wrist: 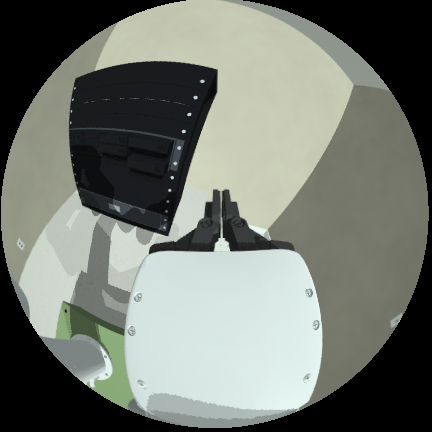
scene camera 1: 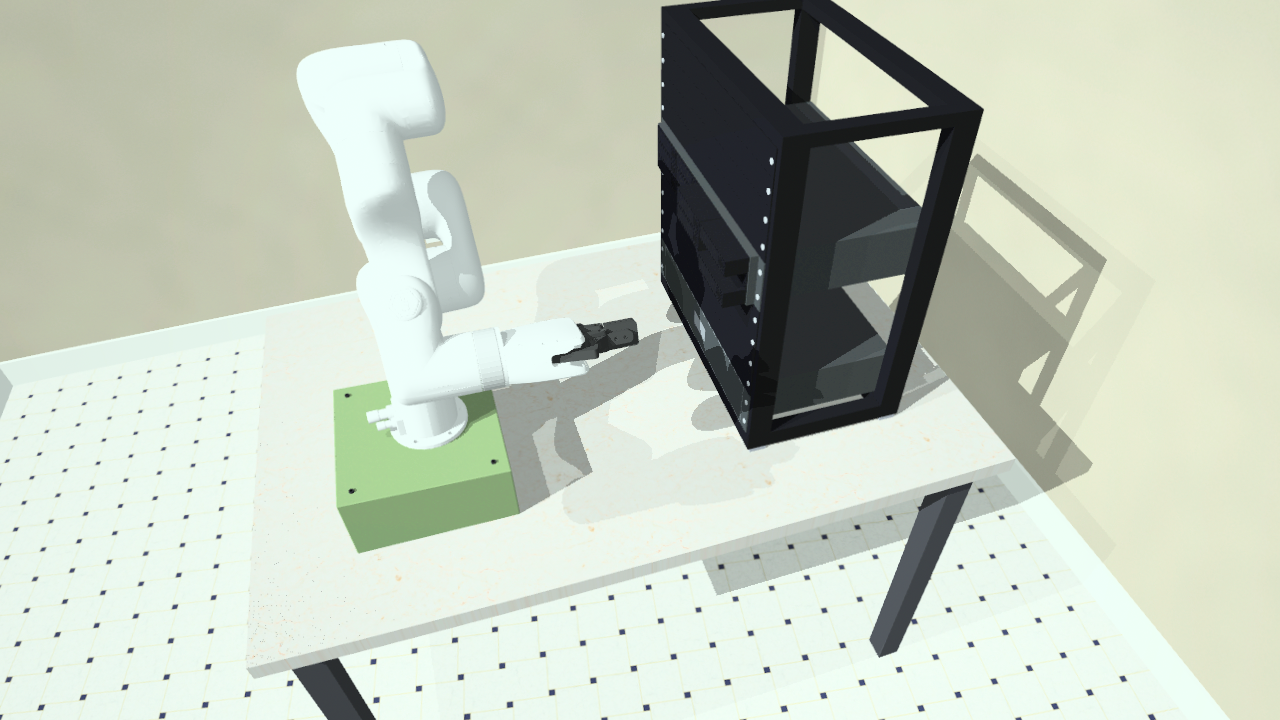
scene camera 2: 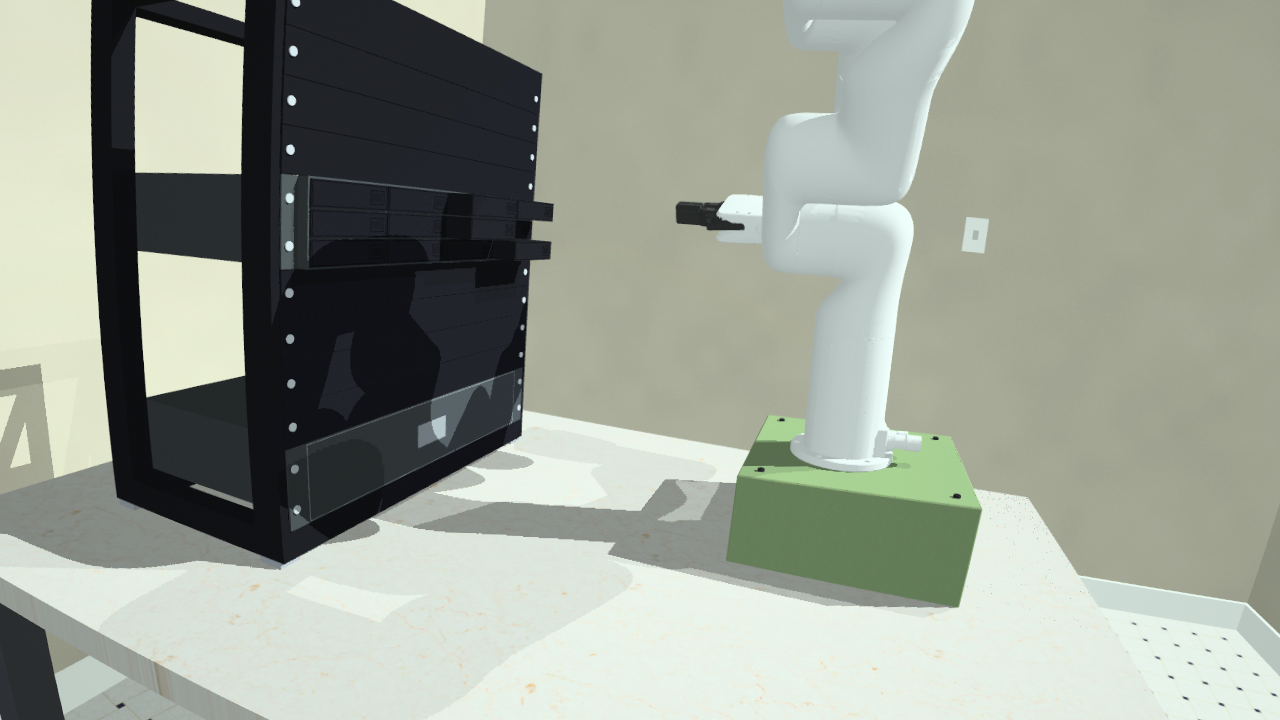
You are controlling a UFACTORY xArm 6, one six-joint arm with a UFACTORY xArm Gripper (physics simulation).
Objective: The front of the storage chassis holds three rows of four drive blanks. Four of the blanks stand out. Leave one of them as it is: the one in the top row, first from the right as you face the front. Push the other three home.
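Frame: origin at the arm's base, x back, y left, z down, level; millimetres.
Seen in the pictures: gripper, fingertip midpoint: (wrist: 220, 200) (scene camera 1: 636, 330) (scene camera 2: 677, 212); arm's base at its link origin: (scene camera 1: 429, 421) (scene camera 2: 840, 453).
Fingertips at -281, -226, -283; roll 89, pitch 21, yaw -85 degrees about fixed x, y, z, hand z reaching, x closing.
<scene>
Pixels of each thing's middle, then the offset from my fingertips to it, as dx, dy, dz. Level surfaces: height alone.
- storage chassis at the middle of its body: (scene camera 2: 350, 260) (scene camera 1: 779, 218) (wrist: 130, 145) -380, +298, +100
- top-row blank at the middle of its body: (scene camera 1: 749, 242) (scene camera 2: 500, 208) (wrist: 156, 138) -236, +144, +17
- bottom-row blank at the middle of its body: (scene camera 2: 498, 247) (scene camera 1: 746, 273) (wrist: 153, 158) -236, +144, +74
- pale table at its surface level: dz +397
- grey panel at the middle of its body: (scene camera 2: 428, 430) (scene camera 1: 702, 325) (wrist: 114, 206) -246, +309, +312
The storage chassis (scene camera 1: 754, 281) (scene camera 2: 289, 222) (wrist: 176, 156) sits in the black rack, with dark blanks in its front. At its right end, the top-row blank (scene camera 1: 736, 266) (scene camera 2: 540, 211) (wrist: 150, 146) and the bottom-row blank (scene camera 1: 733, 296) (scene camera 2: 537, 250) (wrist: 146, 169) stand out. Left of them in the wrist view another blank (wrist: 114, 151) stands out; its row is unclear. Shadow hides whether a fourth stands out. My gripper (scene camera 1: 633, 331) (scene camera 2: 677, 213) (wrist: 220, 200) is shut and empty, in the air in front of the rack, touching nothing.
The open-sided black rack (scene camera 1: 776, 268) (scene camera 2: 262, 313) (wrist: 210, 95) stands on the pale table (scene camera 1: 626, 501) (scene camera 2: 572, 662). The arm stands on a green base block (scene camera 1: 429, 514) (scene camera 2: 850, 537) (wrist: 112, 382) across from the rack's front. A grey panel (scene camera 2: 358, 470) spans the rack's bottom.
</scene>
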